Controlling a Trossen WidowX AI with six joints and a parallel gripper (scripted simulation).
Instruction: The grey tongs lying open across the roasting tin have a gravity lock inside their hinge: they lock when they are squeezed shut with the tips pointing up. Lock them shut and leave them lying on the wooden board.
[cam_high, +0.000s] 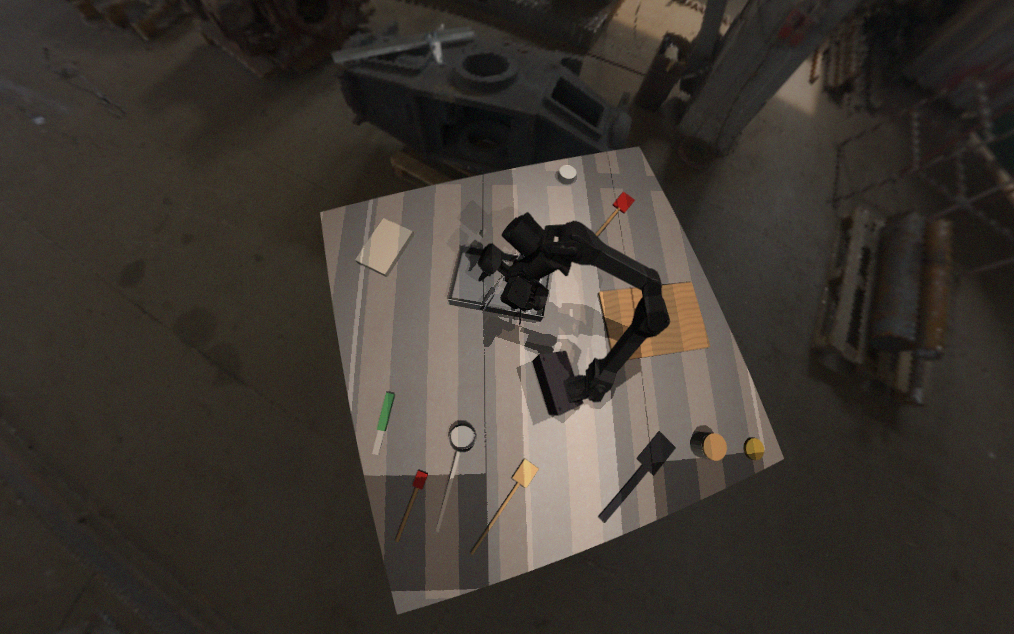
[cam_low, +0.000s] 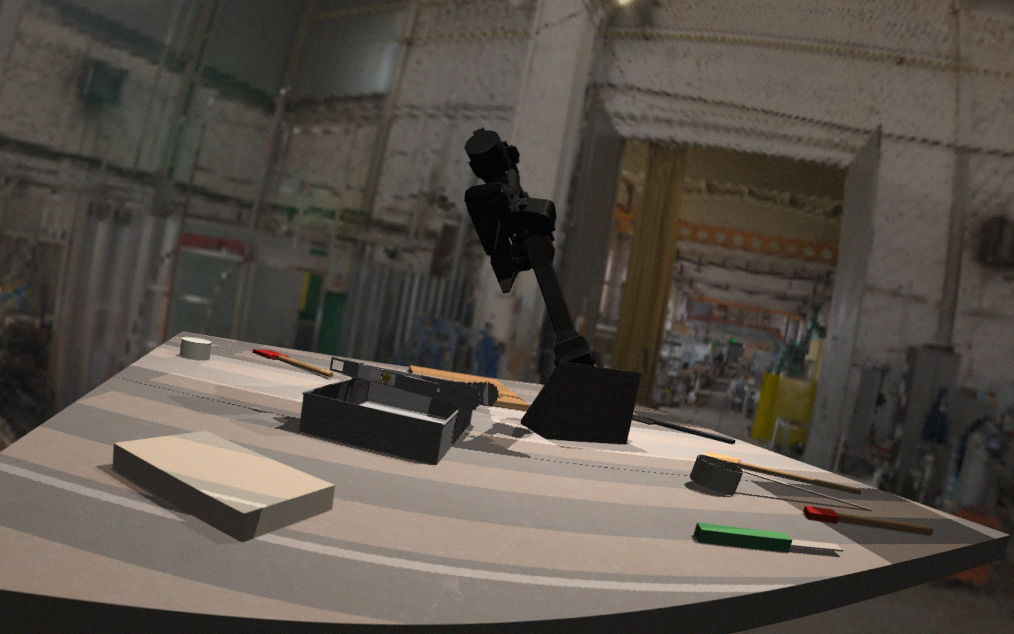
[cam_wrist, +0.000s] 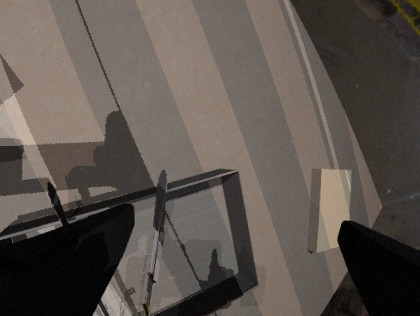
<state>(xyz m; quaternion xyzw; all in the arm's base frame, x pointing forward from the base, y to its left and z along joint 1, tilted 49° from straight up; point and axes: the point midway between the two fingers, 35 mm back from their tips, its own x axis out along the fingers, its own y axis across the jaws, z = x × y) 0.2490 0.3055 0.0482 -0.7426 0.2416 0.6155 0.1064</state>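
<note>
Now: the roasting tin 230 mm below my gripper tip, 110 mm ahead of it and 50 mm to the right of it. Also, from my gripper tip: wooden board (550 mm to the right, 250 mm below, 110 mm behind); red spatula (530 mm to the right, 320 mm ahead, 250 mm below); beige block (310 mm to the left, 310 mm ahead, 240 mm below).
</note>
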